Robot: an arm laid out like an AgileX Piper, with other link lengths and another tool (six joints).
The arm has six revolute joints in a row. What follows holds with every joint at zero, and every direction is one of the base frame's.
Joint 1 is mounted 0.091 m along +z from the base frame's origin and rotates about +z.
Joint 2 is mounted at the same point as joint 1 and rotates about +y.
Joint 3 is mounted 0.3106 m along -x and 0.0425 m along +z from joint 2 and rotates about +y.
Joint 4 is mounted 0.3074 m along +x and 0.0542 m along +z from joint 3 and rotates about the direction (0.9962, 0, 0.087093).
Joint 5 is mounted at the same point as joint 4 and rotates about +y.
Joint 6 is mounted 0.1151 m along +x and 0.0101 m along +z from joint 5 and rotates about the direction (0.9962, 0, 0.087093).
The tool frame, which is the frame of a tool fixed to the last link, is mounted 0.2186 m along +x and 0.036 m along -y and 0.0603 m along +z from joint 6; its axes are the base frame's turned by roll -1.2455, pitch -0.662 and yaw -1.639 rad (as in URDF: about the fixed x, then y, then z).
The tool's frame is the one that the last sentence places.
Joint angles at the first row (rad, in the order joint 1, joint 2, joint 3, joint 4, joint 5, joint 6):
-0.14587 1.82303 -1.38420 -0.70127 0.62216 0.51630
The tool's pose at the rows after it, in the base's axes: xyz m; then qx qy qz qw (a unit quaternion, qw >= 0):
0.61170 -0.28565 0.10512 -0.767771 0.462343 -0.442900 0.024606
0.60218 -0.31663 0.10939 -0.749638 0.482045 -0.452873 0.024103
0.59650 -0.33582 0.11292 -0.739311 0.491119 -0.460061 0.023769
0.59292 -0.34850 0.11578 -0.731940 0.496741 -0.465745 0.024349
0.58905 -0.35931 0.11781 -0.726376 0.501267 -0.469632 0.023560
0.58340 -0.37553 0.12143 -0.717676 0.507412 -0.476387 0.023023
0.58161 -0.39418 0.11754 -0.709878 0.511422 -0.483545 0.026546
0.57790 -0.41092 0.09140 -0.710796 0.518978 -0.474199 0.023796
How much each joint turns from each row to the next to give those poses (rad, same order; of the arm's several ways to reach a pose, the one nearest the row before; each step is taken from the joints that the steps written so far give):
-0.06295 0.00000 0.00001 -0.00001 -0.02576 0.00311
-0.05646 0.00001 -0.00002 0.00001 -0.02924 0.01351
-0.03642 0.00000 0.00000 0.00000 -0.02280 0.00240
-0.02464 -0.00001 0.00001 0.00000 -0.01796 0.00231
-0.02061 -0.00001 0.00002 -0.00001 -0.01244 0.00001
-0.03157 0.00001 0.00000 -0.00001 -0.02163 0.00001
-0.03991 0.01788 0.00000 -0.00095 -0.04788 -0.00002
-0.03347 0.04657 0.00001 -0.00420 -0.03330 0.00002

